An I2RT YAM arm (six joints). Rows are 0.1 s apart.
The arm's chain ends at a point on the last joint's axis. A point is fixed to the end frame.
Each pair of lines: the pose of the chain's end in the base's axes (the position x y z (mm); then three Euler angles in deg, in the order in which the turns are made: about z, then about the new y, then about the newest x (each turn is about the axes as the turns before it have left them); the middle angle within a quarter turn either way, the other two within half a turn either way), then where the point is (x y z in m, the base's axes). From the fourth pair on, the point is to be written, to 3 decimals.
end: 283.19 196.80 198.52 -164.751 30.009 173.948
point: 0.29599 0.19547 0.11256
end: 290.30 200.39 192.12 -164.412 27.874 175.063
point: 0.30039 0.19676 0.10587
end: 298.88 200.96 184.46 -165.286 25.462 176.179
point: 0.30573 0.19472 0.09804
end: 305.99 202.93 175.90 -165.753 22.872 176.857
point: 0.309 0.195 0.089
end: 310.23 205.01 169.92 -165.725 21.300 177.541
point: 0.311 0.195 0.084
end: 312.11 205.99 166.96 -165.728 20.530 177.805
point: 0.312 0.196 0.081
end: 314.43 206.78 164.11 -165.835 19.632 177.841
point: 0.313 0.196 0.078
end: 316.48 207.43 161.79 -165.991 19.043 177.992
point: 0.314 0.196 0.076
